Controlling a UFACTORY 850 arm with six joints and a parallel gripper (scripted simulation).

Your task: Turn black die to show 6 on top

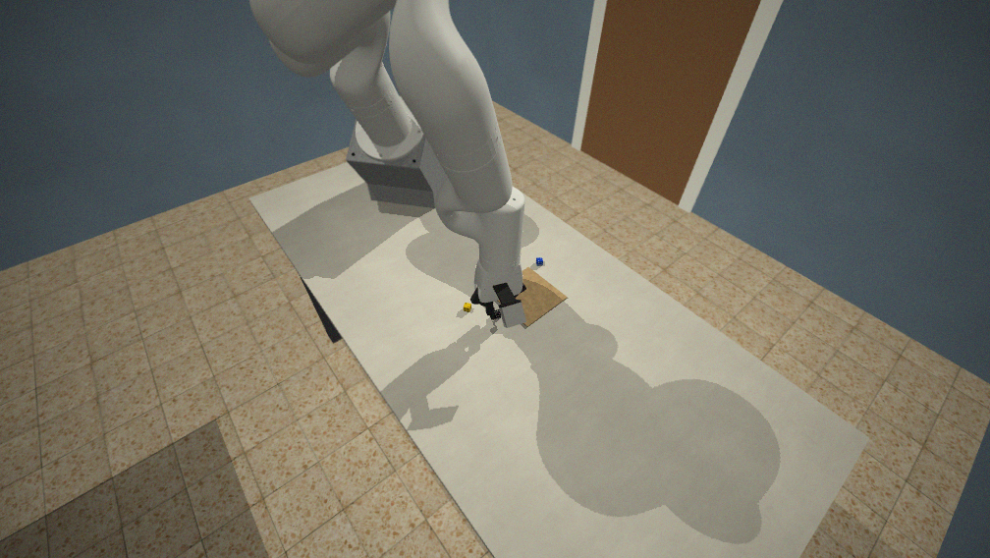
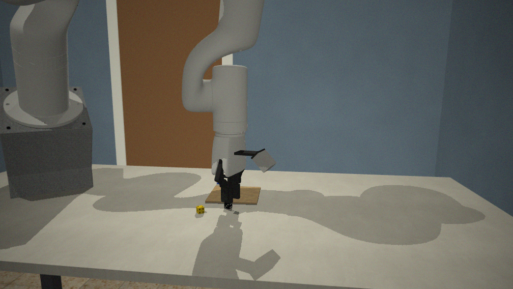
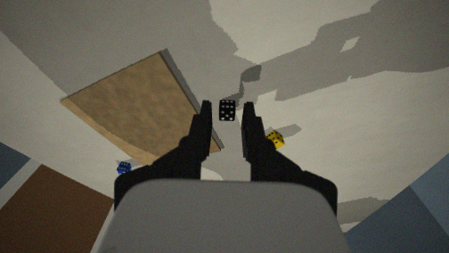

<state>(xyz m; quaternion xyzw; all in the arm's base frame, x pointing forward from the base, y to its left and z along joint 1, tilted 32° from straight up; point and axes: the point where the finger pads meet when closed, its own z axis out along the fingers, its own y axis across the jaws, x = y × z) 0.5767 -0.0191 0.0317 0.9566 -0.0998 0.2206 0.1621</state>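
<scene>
My hand is 1 cm past the black die and 3 cm above it. Round my hand: blue die 9 cm behind, 20 cm to the left, 3 cm below; then tan square mat 1 cm behind, 11 cm to the left, 4 cm below; then yellow die 7 cm behind, 4 cm to the right, 3 cm below.
</scene>
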